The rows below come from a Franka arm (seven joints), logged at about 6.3 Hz.
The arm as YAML. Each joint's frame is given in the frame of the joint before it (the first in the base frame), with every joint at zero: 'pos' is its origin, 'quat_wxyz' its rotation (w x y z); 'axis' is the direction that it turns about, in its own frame. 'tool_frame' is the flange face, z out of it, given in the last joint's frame.
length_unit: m
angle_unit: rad
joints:
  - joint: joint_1
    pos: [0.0, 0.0, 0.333]
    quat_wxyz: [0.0, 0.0, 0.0, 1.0]
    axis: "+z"
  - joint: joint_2
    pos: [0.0, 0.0, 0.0]
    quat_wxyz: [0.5, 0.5, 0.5, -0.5]
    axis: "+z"
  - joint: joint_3
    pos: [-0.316, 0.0, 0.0]
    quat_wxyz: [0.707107, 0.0, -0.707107, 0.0]
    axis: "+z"
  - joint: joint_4
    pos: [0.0, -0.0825, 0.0]
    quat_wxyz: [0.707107, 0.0, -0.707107, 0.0]
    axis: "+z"
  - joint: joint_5
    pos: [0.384, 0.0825, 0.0]
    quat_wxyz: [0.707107, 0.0, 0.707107, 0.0]
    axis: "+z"
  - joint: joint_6
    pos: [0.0, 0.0, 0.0]
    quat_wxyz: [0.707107, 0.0, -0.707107, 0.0]
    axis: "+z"
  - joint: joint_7
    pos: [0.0, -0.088, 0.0]
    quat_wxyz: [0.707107, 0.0, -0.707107, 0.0]
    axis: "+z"
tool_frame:
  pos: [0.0, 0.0, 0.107]
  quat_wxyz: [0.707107, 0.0, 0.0, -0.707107]
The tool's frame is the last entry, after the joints.
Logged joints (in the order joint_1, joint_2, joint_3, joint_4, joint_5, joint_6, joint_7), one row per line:
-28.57 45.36 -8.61 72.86 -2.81 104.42 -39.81
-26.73 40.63 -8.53 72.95 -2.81 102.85 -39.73
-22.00 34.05 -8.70 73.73 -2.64 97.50 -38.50
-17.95 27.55 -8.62 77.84 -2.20 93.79 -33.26
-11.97 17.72 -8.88 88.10 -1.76 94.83 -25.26
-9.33 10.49 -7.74 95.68 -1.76 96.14 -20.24
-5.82 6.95 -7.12 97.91 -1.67 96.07 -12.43
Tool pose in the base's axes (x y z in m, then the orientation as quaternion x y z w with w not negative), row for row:
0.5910 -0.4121 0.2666 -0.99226 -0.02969 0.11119 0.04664
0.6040 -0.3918 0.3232 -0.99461 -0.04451 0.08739 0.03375
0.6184 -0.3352 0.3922 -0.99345 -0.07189 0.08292 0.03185
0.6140 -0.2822 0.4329 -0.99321 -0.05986 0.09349 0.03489
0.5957 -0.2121 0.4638 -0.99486 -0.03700 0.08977 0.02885
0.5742 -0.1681 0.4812 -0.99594 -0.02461 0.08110 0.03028
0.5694 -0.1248 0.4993 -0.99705 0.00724 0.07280 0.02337
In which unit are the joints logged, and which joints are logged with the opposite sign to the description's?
The joints are logged in degrees. Opposite sign: joint_4, joint_5.
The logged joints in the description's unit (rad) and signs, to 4 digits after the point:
-0.4986 0.7917 -0.1503 -1.2716 0.0490 1.8225 -0.6948
-0.4665 0.7091 -0.1489 -1.2732 0.0490 1.7951 -0.6934
-0.3840 0.5943 -0.1518 -1.2868 0.0461 1.7017 -0.6720
-0.3133 0.4808 -0.1504 -1.3586 0.0384 1.6369 -0.5805
-0.2089 0.3093 -0.1550 -1.5376 0.0307 1.6551 -0.4409
-0.1628 0.1831 -0.1351 -1.6699 0.0307 1.6780 -0.3533
-0.1016 0.1213 -0.1243 -1.7089 0.0291 1.6767 -0.2169

